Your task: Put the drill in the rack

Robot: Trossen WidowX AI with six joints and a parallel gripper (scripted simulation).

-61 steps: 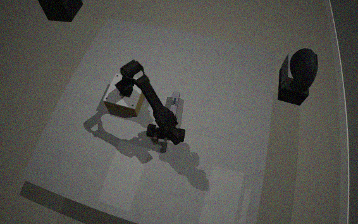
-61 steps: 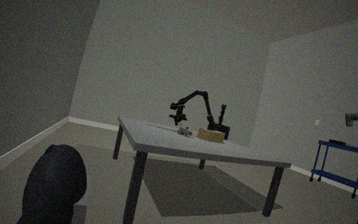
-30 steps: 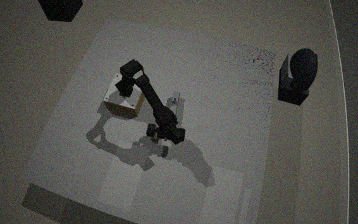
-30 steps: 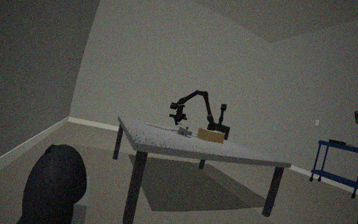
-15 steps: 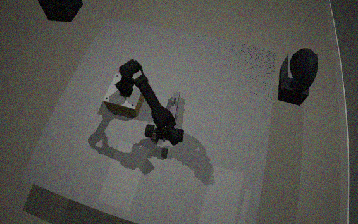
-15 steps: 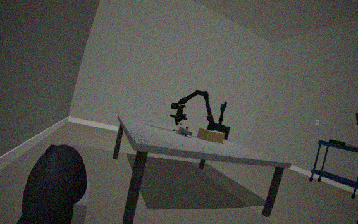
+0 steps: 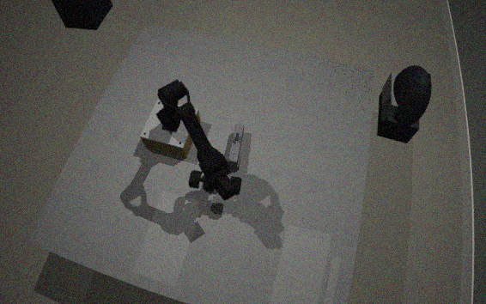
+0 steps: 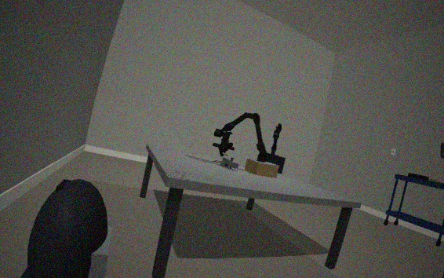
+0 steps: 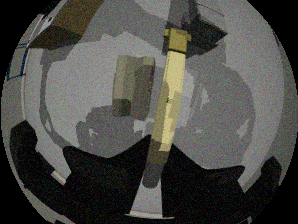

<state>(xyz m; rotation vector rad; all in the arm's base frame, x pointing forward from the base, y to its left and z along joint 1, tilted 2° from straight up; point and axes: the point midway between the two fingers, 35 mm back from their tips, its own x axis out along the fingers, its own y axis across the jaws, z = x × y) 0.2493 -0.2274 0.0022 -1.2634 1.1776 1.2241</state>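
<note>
Now: gripper tip 4 cm to the right of the rack, 4 cm past it and 4 cm above it. From my gripper tip the other things lie so: drill (4 cm to the left, 3 cm above); grey fixture (21 cm to the left, 3 cm ahead, 2 cm below).
</note>
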